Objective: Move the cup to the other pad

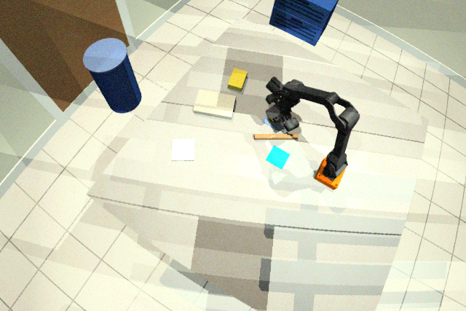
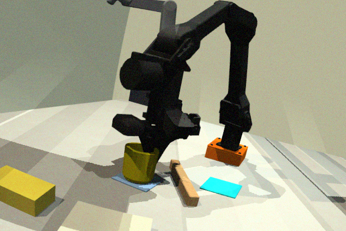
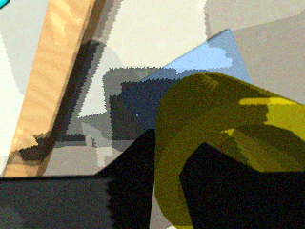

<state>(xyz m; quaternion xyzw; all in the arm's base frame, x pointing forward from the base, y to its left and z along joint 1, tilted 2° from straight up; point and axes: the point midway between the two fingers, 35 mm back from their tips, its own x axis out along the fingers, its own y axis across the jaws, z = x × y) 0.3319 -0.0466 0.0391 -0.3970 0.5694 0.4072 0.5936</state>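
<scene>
The pale blue pad lies 30 mm ahead of my gripper tip, 10 mm to the right of it and 50 mm below it. Also, from my gripper tip: cyan pad: 100 mm behind, 130 mm to the left, 50 mm below; then wooden bar: 40 mm behind, 60 mm to the left, 40 mm below; then yellow cup: 20 mm ahead, 10 mm to the right.
</scene>
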